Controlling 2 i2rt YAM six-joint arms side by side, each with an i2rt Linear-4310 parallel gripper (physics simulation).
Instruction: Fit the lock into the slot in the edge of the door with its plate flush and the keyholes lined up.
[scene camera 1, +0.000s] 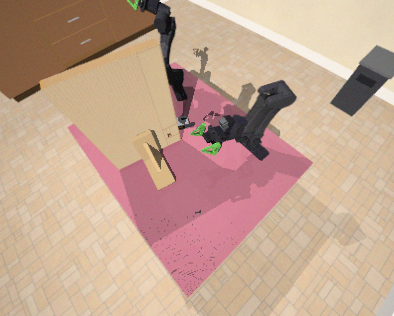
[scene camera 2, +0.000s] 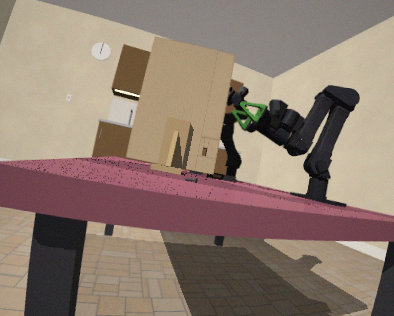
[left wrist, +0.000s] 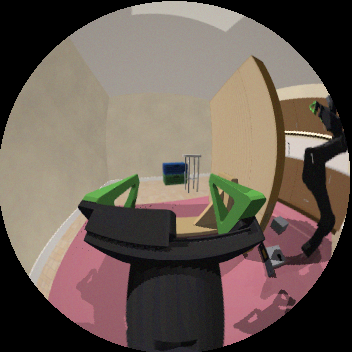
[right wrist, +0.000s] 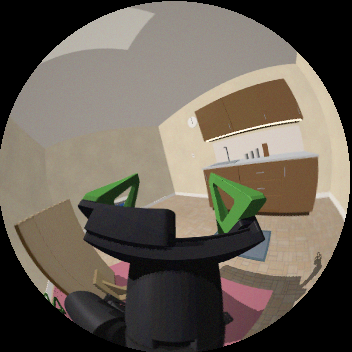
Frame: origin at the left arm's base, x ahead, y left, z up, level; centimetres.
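Seen in the pictures: left gripper, between the fingertips: (scene camera 1: 195, 142) (scene camera 2: 236, 107) (left wrist: 173, 177); right gripper, between the fingertips: (right wrist: 173, 176); left arm's base, origin of its link: (scene camera 1: 251, 145) (scene camera 2: 315, 200); right arm's base, origin of its link: (scene camera 1: 178, 90).
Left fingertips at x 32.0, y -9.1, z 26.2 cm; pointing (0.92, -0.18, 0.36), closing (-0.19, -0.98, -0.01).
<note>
Offsets run from my left fingertips to a thing's top centre. "*": to the spot under its first point. Level surfaces: height alone.
The door @[dz +32.0, dx +14.9, dy -25.3 cm] (scene camera 1: 110, 100) (scene camera 2: 185, 90) (left wrist: 245, 125) (right wrist: 55, 240) stands upright, with a small keyhole @[* dz -17.7, dx +1.3, dy -22.7 cm] (scene camera 1: 169, 134) (scene camera 2: 205, 151) low near one edge. The slot in its edge cannot be made out. The lock @[dz -23.6, dx -11.8, dy -30.1 cm] (scene camera 1: 184, 121) (left wrist: 274, 255), a grey case with a dark plate, lies on the table beside the foot of the door's edge, apart from both grippers. My left gripper (scene camera 1: 205, 139) (scene camera 2: 247, 113) (left wrist: 173, 177) is open and empty, above the table off the door's edge. My right gripper (right wrist: 173, 176) (left wrist: 314, 111) is open and empty, raised high beyond the door and partly cut off in scene camera 1.
A wooden foot @[* dz -24.4, dx +16.9, dy -6.4 cm] (scene camera 1: 165, 177) (scene camera 2: 167, 170) with a triangular brace supports the door. A small grey block @[dz -22.6, dx -3.4, dy -48.7 cm] (left wrist: 279, 225) lies near the lock. A small dark piece @[dz -25.2, dx +15.4, dy +18.3 cm] (scene camera 1: 198, 212) lies on the pink table @[dz -26.2 cm] (scene camera 1: 210, 255). My right arm (left wrist: 317, 195) stands behind the lock.
</note>
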